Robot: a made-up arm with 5 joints. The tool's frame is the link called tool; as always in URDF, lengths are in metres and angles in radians. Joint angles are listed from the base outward. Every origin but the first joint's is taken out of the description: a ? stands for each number. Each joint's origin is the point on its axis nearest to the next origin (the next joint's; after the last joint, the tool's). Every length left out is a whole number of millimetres.
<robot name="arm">
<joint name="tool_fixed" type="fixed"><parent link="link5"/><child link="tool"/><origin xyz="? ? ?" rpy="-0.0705 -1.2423 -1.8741"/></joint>
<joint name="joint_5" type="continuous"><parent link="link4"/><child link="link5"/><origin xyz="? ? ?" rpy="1.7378 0.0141 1.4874"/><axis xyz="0 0 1"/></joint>
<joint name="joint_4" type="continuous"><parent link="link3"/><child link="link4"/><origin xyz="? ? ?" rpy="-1.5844 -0.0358 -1.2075"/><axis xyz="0 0 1"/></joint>
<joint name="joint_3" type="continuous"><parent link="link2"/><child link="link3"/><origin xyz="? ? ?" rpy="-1.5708 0.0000 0.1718"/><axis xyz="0 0 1"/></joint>
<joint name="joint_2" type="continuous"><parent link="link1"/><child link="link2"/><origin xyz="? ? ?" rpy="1.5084 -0.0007 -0.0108"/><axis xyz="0 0 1"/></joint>
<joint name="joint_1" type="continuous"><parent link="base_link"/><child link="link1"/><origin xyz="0.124 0.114 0.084" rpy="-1.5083 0.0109 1.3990"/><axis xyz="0 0 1"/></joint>
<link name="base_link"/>
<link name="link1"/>
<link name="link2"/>
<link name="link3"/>
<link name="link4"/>
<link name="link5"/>
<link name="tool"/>
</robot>
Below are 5 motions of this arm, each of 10 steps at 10 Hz.
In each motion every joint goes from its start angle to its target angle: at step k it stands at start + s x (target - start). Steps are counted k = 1, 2, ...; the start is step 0. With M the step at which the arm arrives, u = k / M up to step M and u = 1 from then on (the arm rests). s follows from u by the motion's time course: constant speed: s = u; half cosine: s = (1 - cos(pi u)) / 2; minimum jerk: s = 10 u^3 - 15 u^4 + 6 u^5.
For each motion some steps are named. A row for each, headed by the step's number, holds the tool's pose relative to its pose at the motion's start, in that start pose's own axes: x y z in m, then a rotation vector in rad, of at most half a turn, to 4 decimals.
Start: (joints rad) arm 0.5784 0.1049 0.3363 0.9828 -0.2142
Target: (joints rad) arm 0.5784 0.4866 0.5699 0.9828 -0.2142
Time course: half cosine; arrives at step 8
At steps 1, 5, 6, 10:
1: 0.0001 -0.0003 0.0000 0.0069 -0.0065 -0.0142
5: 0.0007 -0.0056 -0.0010 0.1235 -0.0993 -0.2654
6: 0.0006 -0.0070 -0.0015 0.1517 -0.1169 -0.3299
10: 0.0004 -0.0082 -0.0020 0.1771 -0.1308 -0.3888

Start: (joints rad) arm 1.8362 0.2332 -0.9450 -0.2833 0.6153
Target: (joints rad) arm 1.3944 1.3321 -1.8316 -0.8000 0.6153
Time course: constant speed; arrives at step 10
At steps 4, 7, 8, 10:
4: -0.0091 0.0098 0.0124 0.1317 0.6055 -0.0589
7: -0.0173 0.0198 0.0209 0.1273 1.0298 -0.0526
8: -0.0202 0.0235 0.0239 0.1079 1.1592 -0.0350
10: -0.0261 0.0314 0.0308 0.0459 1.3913 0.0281

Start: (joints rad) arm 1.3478 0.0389 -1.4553 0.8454 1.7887
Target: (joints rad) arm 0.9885 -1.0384 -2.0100 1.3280 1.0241
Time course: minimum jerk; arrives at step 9
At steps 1, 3, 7, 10:
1: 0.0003 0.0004 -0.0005 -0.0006 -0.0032 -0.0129
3: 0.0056 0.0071 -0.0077 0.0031 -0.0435 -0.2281
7: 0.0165 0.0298 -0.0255 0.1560 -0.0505 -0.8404
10: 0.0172 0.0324 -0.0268 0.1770 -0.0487 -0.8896

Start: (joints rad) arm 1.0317 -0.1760 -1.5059 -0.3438 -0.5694
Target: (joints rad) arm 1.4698 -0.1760 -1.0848 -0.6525 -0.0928
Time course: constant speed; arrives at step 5
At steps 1, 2, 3, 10:
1: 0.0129 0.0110 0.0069 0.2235 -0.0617 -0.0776
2: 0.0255 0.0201 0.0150 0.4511 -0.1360 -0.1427
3: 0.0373 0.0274 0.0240 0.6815 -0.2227 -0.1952
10: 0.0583 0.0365 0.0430 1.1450 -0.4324 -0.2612

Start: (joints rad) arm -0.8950 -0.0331 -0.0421 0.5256 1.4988
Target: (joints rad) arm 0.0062 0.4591 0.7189 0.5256 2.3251
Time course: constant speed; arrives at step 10
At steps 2, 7, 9, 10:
2: -0.0276 -0.0164 -0.0177 0.0299 -0.1482 0.3443
7: -0.0788 -0.0952 -0.0638 0.0583 -0.2814 1.2782
9: -0.0852 -0.1389 -0.0786 0.0383 -0.2348 1.6602
10: -0.0845 -0.1621 -0.0843 0.0190 -0.1894 1.8488

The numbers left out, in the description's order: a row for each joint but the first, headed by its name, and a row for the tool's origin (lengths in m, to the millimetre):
tool: 0.025 -0.021 0.000
joint_5: 0.015 -0.018 0.000
joint_4: 0.000 -0.003 0.000
joint_3: 0.020 0.011 0.000
joint_2: 0.083 0.152 0.000

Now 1 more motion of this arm.
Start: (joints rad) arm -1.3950 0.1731 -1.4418 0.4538 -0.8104
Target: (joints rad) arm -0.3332 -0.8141 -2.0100 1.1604 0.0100
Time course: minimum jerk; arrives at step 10
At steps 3, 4, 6, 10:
3: 0.0215 0.0144 -0.0113 0.0213 0.0081 -0.0289
4: 0.0451 0.0249 -0.0206 0.0723 0.0176 -0.0601
6: 0.1103 0.0337 -0.0352 0.3057 -0.0108 -0.1515
10: 0.1703 0.0182 -0.0364 0.5963 -0.1658 -0.2296

